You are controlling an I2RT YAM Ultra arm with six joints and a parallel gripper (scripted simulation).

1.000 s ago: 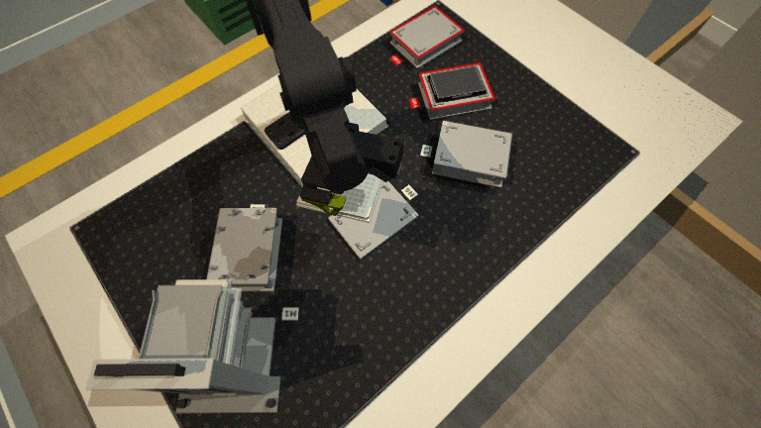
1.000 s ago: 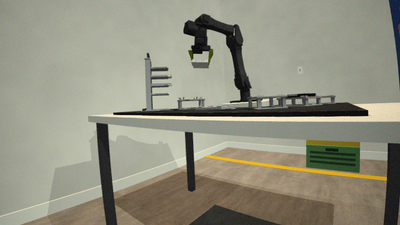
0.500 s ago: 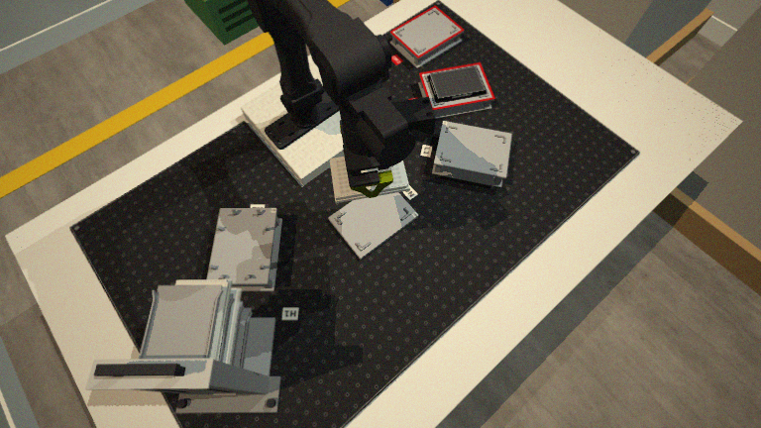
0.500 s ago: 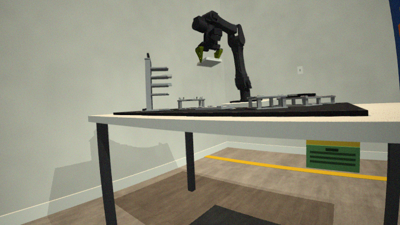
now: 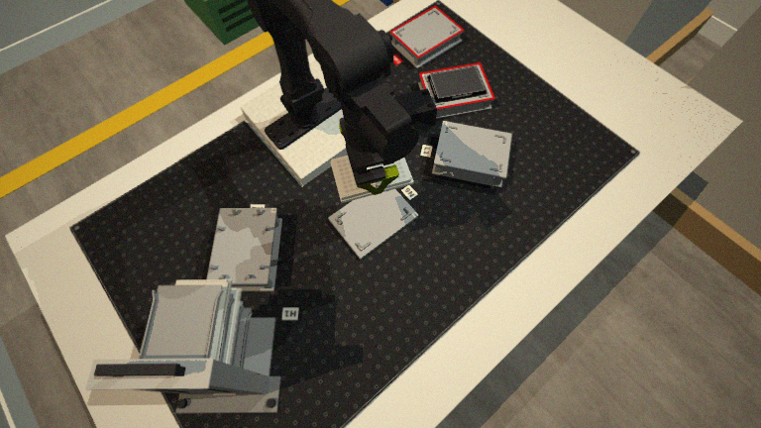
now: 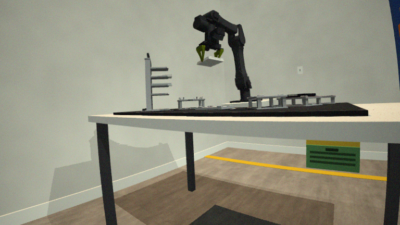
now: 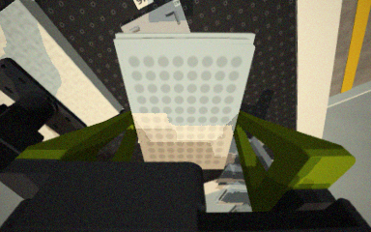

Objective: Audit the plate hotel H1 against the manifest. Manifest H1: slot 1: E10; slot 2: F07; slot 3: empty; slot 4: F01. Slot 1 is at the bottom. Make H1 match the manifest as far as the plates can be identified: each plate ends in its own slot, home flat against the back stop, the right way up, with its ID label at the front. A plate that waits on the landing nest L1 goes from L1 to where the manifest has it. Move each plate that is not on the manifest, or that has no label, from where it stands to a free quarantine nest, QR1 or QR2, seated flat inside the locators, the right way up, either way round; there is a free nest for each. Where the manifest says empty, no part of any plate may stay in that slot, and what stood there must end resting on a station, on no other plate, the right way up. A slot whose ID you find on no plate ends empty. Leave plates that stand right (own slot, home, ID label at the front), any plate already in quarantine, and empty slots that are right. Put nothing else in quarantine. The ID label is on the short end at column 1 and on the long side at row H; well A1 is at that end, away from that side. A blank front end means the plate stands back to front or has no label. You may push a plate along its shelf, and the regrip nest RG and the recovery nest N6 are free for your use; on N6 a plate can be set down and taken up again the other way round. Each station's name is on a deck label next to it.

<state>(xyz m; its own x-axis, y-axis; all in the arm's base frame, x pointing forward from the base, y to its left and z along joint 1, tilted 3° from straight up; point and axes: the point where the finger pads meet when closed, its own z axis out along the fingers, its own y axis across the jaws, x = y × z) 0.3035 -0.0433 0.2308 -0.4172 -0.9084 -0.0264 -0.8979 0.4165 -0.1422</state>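
Now: the recovery nest N6 24 cm below my hand, 1 cm to the left of it and 1 cm behind it. From my hand the other things lie so: N6 deck label (25 cm below, 11 cm to the left, 1 cm behind); A1 mark (23 cm below, 8 cm to the left, 4 cm ahead); white well plate (right at my hand).
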